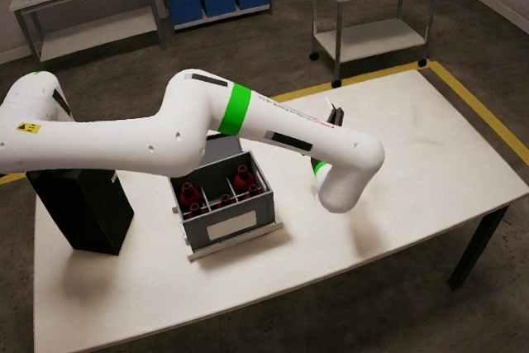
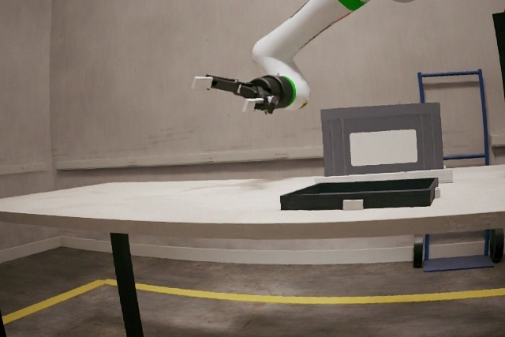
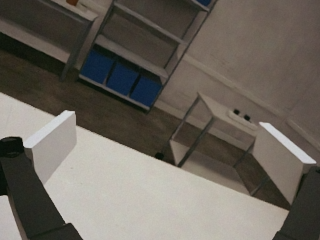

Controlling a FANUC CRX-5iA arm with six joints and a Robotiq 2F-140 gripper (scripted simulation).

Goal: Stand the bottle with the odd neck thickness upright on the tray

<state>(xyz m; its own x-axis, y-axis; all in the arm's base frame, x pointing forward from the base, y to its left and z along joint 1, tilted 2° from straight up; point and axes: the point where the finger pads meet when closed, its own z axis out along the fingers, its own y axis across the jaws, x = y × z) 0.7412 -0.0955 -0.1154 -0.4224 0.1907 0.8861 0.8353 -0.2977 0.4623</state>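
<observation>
My hand is 36 cm past the crate, 7 cm to the left of it and 14 cm above it. From my hand the other things lie so: dark tray 30 cm behind, 21 cm to the left, 21 cm below; then bottle 45 cm behind, 2 cm to the right, 14 cm below.
</observation>
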